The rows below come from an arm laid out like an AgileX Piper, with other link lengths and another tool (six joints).
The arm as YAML. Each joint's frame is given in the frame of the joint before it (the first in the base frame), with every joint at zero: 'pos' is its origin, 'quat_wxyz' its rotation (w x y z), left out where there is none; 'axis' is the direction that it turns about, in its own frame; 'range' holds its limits. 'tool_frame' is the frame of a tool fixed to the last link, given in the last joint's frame.
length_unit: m
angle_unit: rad
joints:
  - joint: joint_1
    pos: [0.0, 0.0, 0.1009]
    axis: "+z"
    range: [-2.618, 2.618]
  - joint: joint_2
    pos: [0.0, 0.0, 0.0]
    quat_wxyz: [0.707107, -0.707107, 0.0, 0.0]
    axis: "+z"
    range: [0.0, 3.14]
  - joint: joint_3
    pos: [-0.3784, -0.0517, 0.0]
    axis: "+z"
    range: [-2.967, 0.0]
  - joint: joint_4
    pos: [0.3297, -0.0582, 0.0]
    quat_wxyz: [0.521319, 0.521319, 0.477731, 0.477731]
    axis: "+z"
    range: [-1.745, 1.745]
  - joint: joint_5
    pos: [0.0, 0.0, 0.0]
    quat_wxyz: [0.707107, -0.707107, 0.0, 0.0]
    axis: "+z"
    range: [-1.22, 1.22]
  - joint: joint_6
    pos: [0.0, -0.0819, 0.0]
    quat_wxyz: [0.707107, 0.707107, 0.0, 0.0]
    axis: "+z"
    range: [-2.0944, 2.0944]
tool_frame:
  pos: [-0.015, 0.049, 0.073]
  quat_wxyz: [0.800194, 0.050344, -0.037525, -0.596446]
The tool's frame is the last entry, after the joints.
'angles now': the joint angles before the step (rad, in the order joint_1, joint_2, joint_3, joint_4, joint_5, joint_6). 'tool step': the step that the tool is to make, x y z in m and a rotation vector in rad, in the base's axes. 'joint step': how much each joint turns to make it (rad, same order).
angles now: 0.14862, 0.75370, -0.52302, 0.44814, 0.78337, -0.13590
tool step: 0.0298, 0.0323, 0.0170, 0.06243, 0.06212, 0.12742
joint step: 0.06335, 0.17003, -0.10553, 0.13192, 0.02463, -0.10241
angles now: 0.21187, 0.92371, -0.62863, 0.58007, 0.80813, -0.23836
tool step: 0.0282, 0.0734, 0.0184, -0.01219, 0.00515, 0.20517
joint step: 0.23116, 0.21100, -0.17626, -0.01278, -0.03675, 0.01273
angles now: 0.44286, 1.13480, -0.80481, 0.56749, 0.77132, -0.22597
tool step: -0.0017, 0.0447, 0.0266, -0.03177, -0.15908, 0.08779
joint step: 0.17371, 0.04467, -0.10190, -0.16065, -0.10654, 0.09732
